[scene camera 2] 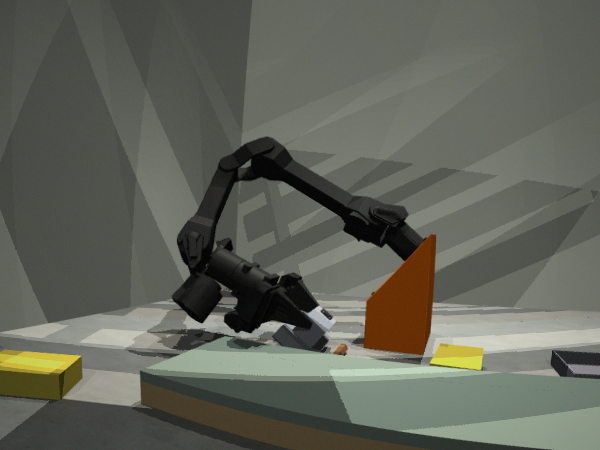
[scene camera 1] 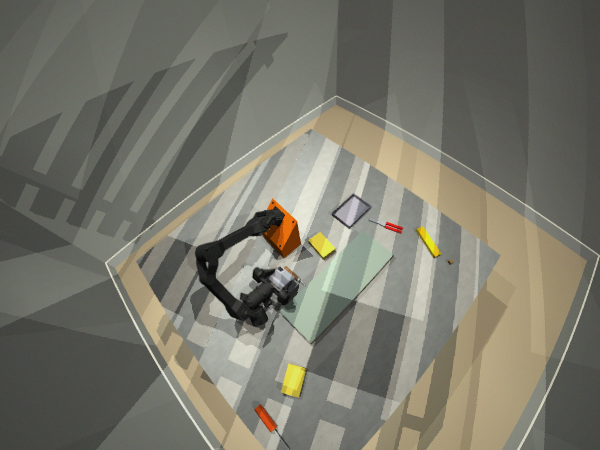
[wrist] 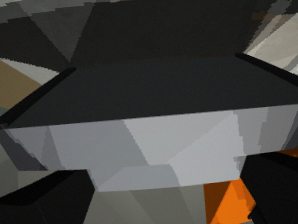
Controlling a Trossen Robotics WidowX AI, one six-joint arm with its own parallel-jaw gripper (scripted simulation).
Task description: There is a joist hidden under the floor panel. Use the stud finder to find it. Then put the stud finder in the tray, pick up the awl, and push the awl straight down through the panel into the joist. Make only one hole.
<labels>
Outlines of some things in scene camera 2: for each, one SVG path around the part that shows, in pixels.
My gripper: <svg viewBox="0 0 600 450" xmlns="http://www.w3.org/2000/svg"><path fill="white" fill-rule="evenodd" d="M234 270L228 287L232 291L230 295L238 301L237 305L233 307L235 311L224 315L224 323L233 329L235 333L241 331L252 333L254 329L260 328L261 324L272 320L305 329L311 328L311 320L302 311L310 313L319 306L319 303L308 288L306 288L301 276L290 273L281 276L277 284L280 276L277 274L270 275L261 270L259 264L247 261L242 262Z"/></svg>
A stud finder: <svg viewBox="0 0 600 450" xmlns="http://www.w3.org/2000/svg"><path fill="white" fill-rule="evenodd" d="M336 321L319 305L307 315L302 312L312 322L310 329L285 323L272 337L285 347L321 352L332 339L326 331Z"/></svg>
</labels>
